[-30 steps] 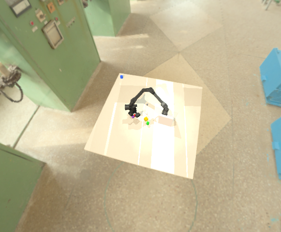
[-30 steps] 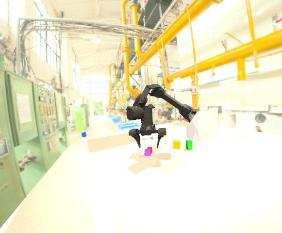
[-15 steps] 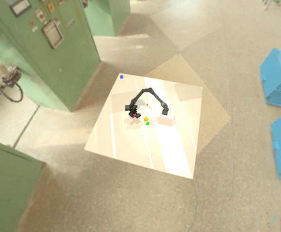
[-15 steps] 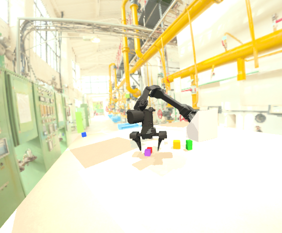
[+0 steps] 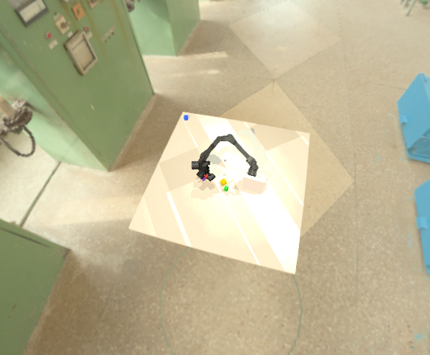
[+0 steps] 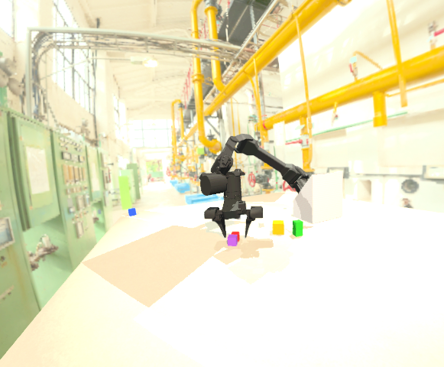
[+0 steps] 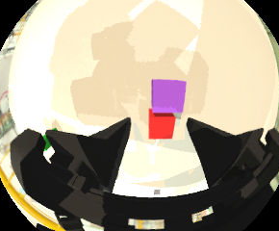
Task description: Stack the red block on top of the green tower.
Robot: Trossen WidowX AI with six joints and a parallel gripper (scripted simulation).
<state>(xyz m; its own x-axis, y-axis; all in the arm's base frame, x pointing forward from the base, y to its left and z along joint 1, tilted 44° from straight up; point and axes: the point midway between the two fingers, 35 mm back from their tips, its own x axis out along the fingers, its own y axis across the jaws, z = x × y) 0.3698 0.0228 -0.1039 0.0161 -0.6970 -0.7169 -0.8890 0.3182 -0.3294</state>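
The purple block lies 3 cm to the left of my gripper tip and 2 cm ahead of it. From my gripper tip the other things lie so: yellow block (16 cm behind, 1 cm to the left, 1 cm above); then red block (right at my gripper tip); then blue block (57 cm to the right, 46 cm ahead, 1 cm above).
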